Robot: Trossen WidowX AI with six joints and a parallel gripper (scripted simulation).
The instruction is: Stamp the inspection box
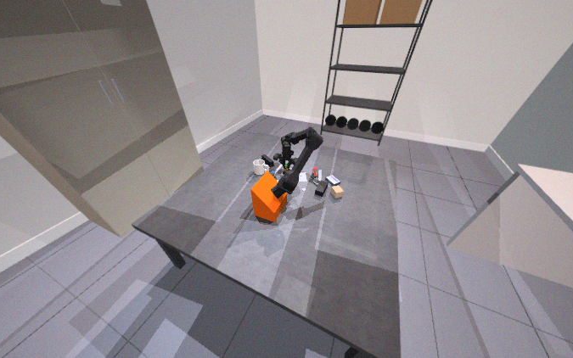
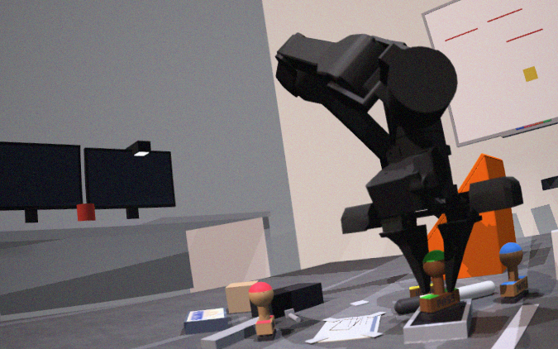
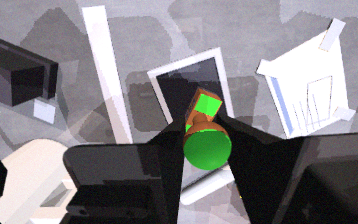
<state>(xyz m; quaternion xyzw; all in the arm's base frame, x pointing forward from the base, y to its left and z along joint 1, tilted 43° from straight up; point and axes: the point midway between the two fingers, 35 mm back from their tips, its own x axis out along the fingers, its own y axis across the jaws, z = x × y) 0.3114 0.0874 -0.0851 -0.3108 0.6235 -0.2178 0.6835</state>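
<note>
The green-topped pass stamp lies right at my gripper tip. The rest, counted from my gripper tip: blue-topped stamp (100 mm behind, 50 mm to the left, 20 mm below); then white marker (80 mm behind, 50 mm to the right, 30 mm below); then ink pad (30 mm below).
</note>
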